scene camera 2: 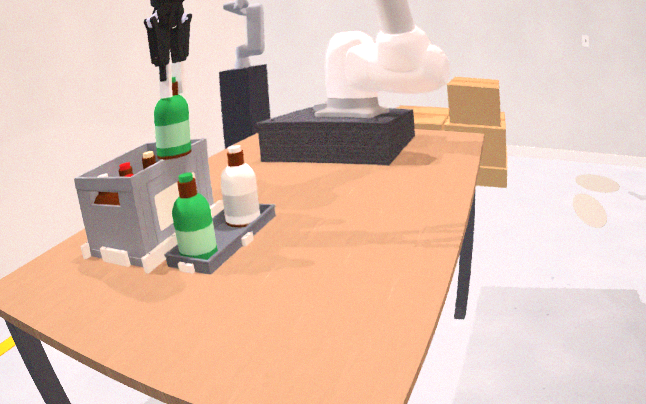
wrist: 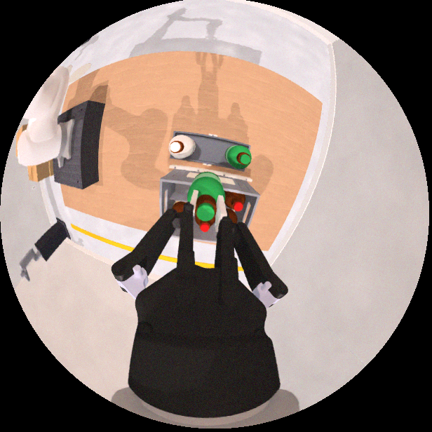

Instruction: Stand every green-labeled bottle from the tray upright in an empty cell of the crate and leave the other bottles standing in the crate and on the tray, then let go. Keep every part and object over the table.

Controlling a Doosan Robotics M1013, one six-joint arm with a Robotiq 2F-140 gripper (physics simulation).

The pictures show: my gripper, a white bottle and a cream guide strip.
My gripper also shows in the wrist view.
